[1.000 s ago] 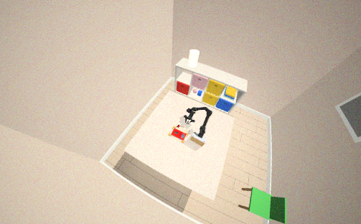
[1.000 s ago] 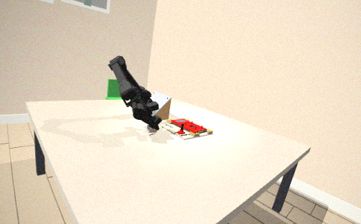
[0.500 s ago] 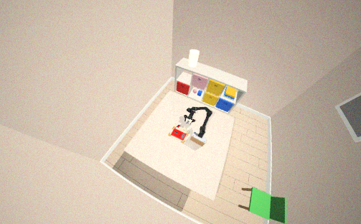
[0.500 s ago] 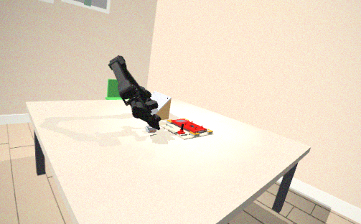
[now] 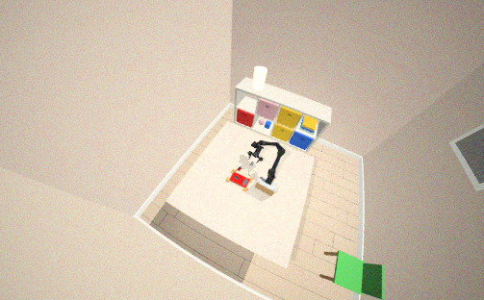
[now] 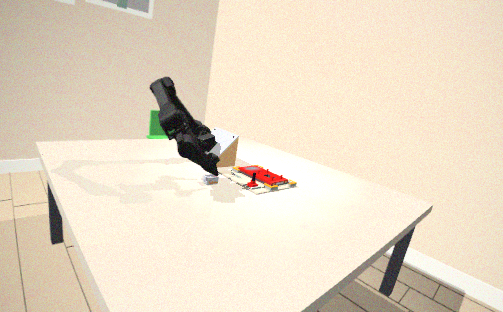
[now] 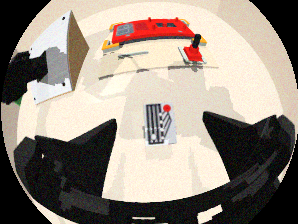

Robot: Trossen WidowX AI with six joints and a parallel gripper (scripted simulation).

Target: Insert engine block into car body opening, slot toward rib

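Now: the engine block 40 mm below my gripper tip and 10 mm behind it.
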